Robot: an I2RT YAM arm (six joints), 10 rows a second.
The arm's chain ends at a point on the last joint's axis. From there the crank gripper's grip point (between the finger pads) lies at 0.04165 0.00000 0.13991 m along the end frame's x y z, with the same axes.
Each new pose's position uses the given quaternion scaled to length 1; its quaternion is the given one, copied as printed.
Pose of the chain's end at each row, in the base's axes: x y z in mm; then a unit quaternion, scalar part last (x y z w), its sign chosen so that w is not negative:
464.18 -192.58 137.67 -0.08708 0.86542 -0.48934 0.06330
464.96 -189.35 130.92 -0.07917 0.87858 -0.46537 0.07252
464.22 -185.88 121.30 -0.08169 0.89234 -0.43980 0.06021
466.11 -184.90 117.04 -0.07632 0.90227 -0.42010 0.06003
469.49 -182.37 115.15 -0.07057 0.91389 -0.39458 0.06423
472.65 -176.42 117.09 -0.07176 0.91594 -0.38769 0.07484
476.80 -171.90 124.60 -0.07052 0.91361 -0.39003 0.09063
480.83 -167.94 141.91 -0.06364 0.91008 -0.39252 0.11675
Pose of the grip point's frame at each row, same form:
450.75 -318.40 64.87 -0.08708 0.86542 -0.48934 0.06330
452.41 -310.76 50.84 -0.07917 0.87858 -0.46537 0.07252
448.52 -302.60 35.05 -0.08169 0.89234 -0.43980 0.06021
449.37 -297.52 25.68 -0.07632 0.90227 -0.42010 0.06003
452.82 -289.49 17.39 -0.07057 0.91389 -0.39458 0.06423
458.86 -282.17 17.41 -0.07176 0.91594 -0.38769 0.07484
467.11 -278.13 24.95 -0.07052 0.91361 -0.39003 0.09063
477.37 -274.46 42.16 -0.06364 0.91008 -0.39252 0.11675

